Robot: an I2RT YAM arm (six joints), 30 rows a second.
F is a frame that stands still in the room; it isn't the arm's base.
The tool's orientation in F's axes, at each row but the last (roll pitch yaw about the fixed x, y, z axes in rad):
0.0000, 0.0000, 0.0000
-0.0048, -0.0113, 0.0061
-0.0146, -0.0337, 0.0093
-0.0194, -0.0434, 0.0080
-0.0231, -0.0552, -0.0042
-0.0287, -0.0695, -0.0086
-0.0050, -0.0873, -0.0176
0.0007, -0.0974, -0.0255
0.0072, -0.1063, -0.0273
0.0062, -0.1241, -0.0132
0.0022, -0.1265, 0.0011
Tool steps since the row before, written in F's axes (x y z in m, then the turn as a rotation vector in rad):
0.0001, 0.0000, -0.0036, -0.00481, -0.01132, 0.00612
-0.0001, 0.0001, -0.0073, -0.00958, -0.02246, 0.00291
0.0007, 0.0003, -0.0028, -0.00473, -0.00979, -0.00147
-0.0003, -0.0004, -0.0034, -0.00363, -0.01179, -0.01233
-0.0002, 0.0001, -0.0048, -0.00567, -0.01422, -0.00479
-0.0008, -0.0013, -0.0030, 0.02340, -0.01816, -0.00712
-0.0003, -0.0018, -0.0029, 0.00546, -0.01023, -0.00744
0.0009, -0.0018, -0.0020, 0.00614, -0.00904, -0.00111
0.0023, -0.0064, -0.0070, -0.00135, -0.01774, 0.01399
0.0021, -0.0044, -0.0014, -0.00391, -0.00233, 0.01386
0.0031, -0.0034, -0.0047, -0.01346, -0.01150, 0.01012
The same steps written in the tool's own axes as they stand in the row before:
0.0001, 0.0000, -0.0036, -0.00481, -0.01132, 0.00612
-0.0002, 0.0001, -0.0073, -0.00968, -0.02242, 0.00291
0.0006, 0.0003, -0.0028, -0.00487, -0.00973, -0.00145
-0.0005, -0.0003, -0.0034, -0.00426, -0.01152, -0.01238
-0.0005, 0.0002, -0.0048, -0.00587, -0.01414, -0.00480
-0.0010, -0.0012, -0.0030, 0.02300, -0.01770, -0.00925
-0.0005, -0.0018, -0.0029, 0.00497, -0.01009, -0.00795
0.0007, -0.0018, -0.0021, 0.00623, -0.00888, -0.00172
0.0017, -0.0064, -0.0072, 0.00062, -0.01767, 0.01413
0.0020, -0.0044, -0.0016, -0.00213, -0.00229, 0.01425
0.0025, -0.0034, -0.0050, -0.01209, -0.01146, 0.01176

